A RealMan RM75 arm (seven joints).
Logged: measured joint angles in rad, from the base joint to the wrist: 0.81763, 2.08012, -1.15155, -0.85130, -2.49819, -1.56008, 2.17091; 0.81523, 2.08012, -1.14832, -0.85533, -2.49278, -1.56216, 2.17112; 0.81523, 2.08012, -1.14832, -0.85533, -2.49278, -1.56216, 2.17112; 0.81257, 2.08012, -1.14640, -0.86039, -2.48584, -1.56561, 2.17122; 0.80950, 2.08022, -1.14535, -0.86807, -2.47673, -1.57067, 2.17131; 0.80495, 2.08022, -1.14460, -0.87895, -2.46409, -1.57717, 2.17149; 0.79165, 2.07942, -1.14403, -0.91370, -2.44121, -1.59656, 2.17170; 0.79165, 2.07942, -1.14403, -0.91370, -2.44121, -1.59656, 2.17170; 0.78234, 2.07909, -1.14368, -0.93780, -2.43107, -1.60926, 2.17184; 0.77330, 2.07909, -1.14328, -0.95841, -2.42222, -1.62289, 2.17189; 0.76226, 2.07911, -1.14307, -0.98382, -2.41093, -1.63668, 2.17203; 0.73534, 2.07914, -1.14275, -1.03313, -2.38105, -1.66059, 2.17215
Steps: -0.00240, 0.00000, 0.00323, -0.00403, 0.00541, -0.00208, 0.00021; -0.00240, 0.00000, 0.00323, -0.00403, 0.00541, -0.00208, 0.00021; -0.00506, 0.00000, 0.00515, -0.00909, 0.01235, -0.00553, 0.00031; -0.00813, 0.00010, 0.00620, -0.01677, 0.02146, -0.01059, 0.00040; -0.01268, 0.00010, 0.00695, -0.02765, 0.03410, -0.01709, 0.00058; -0.02598, -0.00070, 0.00752, -0.06240, 0.05698, -0.03648, 0.00079; -0.02598, -0.00070, 0.00752, -0.06240, 0.05698, -0.03648, 0.00079; -0.03529, -0.00103, 0.00787, -0.08650, 0.06712, -0.04918, 0.00093; -0.04433, -0.00103, 0.00827, -0.10711, 0.07597, -0.06281, 0.00098; -0.05537, -0.00101, 0.00848, -0.13252, 0.08726, -0.07660, 0.00112; -0.08229, -0.00098, 0.00880, -0.18183, 0.11714, -0.10051, 0.00124
